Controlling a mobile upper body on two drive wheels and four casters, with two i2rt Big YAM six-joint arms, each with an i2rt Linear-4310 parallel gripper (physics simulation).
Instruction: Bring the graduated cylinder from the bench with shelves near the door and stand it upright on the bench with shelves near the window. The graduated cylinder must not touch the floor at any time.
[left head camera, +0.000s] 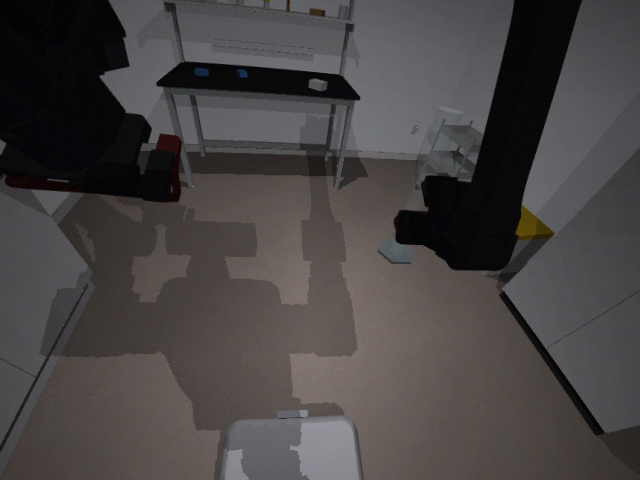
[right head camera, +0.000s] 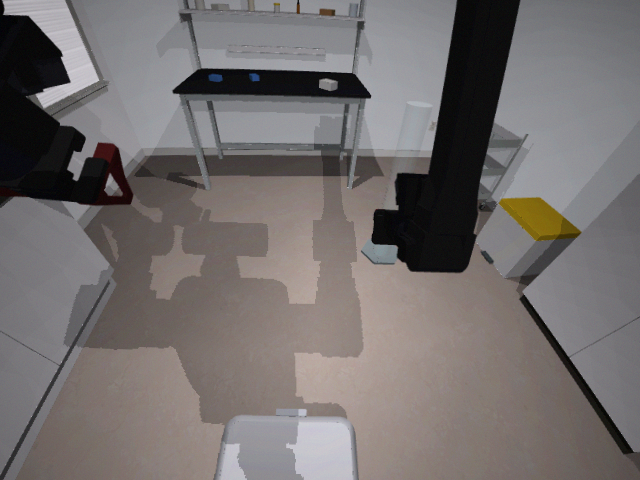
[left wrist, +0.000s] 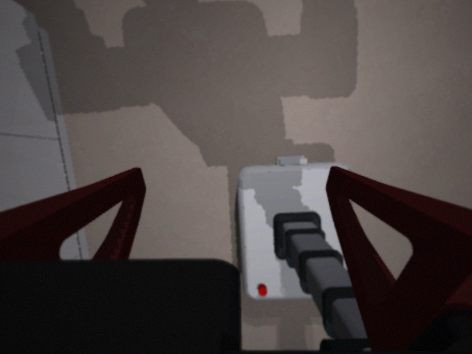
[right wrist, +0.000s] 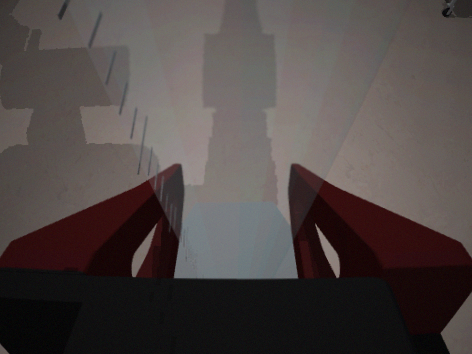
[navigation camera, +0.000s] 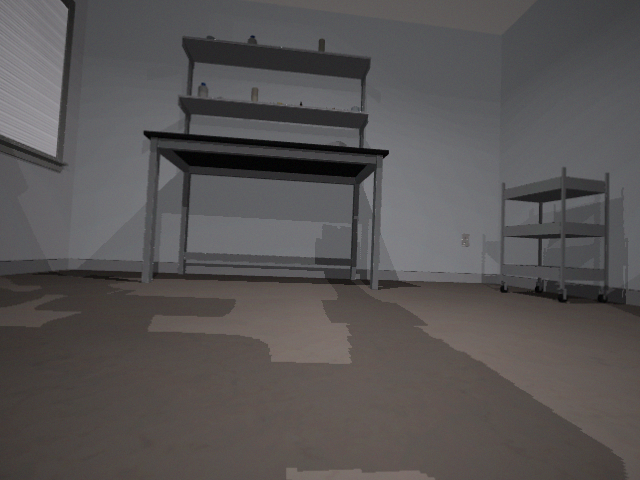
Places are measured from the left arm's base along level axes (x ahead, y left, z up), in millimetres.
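Pixels of known places: left gripper, between the fingertips: (left head camera: 136, 192) (right head camera: 94, 196) (left wrist: 235, 177); right gripper, between the fingertips: (left head camera: 403, 221) (right wrist: 236, 177).
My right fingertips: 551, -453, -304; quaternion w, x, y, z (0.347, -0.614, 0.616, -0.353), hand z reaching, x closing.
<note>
For each thing: its top centre in the pictures, then the offset to it from my right fingertips, as dx, dy, dz.
- clear graduated cylinder, centre of its top: (right head camera: 422, 105) (left head camera: 454, 111) -12, +0, +255
- pale block, centre of its top: (right head camera: 328, 80) (left head camera: 318, 80) +1893, +73, -134
- yellow-lidded bin, centre of its top: (right head camera: 538, 214) (left head camera: 515, 216) +932, -1448, -656
The clear graduated cylinder (left head camera: 397, 253) (right head camera: 413, 121) (right wrist: 237, 240) has a pale, many-sided foot and stands about upright in my right gripper (right wrist: 236, 177). That gripper is shut on its tube, with the foot below the fingers. The arm hides part of the tube in the head views. My left gripper (left wrist: 235, 177) is open and empty, at the left of the head views. The bench with shelves (left head camera: 279, 81) (right head camera: 289, 82) (navigation camera: 263, 145), with a black top, stands ahead, beyond both grippers. A window (right head camera: 64, 62) (navigation camera: 33, 77) is on the wall to its left.
Blue blocks (left head camera: 201, 71) (right head camera: 215, 78) and a pale block (left head camera: 317, 84) (right head camera: 328, 84) lie on the bench. Its shelves hold bottles and jars. A cart (navigation camera: 563, 227) and a yellow-lidded bin (right head camera: 540, 219) are at the right. White cabinets (left head camera: 31, 273) (left head camera: 578, 320) flank the floor.
</note>
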